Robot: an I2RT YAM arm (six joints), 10 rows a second.
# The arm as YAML. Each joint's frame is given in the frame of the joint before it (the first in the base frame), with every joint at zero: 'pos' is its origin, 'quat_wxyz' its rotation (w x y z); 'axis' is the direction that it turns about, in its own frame. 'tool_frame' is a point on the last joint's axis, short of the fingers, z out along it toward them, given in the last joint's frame.
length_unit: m
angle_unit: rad
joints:
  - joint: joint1
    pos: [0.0, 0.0, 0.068]
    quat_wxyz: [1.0, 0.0, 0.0, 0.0]
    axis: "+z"
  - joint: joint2
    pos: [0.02, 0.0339, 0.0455]
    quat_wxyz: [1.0, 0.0, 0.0, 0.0]
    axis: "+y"
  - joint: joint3
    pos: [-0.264, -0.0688, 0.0]
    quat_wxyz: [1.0, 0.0, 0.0, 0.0]
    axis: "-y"
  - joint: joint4
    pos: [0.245, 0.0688, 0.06]
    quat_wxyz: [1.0, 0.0, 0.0, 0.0]
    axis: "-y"
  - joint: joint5
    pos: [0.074, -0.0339, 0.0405]
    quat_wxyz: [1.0, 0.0, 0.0, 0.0]
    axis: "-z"
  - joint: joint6
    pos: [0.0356, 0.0, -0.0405]
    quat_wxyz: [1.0, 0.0, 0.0, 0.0]
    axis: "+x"
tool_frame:
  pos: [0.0, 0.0, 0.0]
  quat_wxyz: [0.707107, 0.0, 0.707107, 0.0]
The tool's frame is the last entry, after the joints.
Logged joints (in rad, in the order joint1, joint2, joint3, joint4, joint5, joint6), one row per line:
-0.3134 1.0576 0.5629 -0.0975 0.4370 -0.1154
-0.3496 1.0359 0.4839 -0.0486 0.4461 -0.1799
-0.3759 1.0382 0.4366 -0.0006 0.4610 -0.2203
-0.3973 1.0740 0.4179 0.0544 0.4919 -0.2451
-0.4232 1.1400 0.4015 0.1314 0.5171 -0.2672
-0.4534 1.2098 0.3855 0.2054 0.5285 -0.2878
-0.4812 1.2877 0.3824 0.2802 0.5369 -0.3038
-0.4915 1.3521 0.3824 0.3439 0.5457 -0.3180
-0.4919 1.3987 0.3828 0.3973 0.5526 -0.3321
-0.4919 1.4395 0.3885 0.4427 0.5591 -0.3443
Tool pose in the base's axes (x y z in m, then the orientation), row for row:
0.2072 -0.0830 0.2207 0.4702 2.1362 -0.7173
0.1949 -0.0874 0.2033 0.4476 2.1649 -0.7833
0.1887 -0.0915 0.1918 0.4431 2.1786 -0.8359
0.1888 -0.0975 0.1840 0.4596 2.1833 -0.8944
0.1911 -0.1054 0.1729 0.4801 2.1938 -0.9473
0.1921 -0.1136 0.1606 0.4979 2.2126 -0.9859
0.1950 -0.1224 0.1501 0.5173 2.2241 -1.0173
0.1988 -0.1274 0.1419 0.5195 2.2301 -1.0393
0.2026 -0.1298 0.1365 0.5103 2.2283 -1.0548
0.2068 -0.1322 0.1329 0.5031 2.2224 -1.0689
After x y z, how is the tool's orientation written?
As a rotation vector, in radians.
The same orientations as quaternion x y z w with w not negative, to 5 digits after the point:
0.18652 0.84741 -0.28455 0.40760
0.17592 0.85087 -0.30786 0.38768
0.17302 0.85071 -0.32641 0.37391
0.17834 0.84718 -0.34705 0.36061
0.18489 0.84485 -0.36481 0.34489
0.19019 0.84518 -0.37660 0.32813
0.19637 0.84429 -0.38618 0.31541
0.19652 0.84363 -0.39316 0.30837
0.19291 0.84236 -0.39874 0.30696
0.19022 0.84027 -0.40414 0.30730

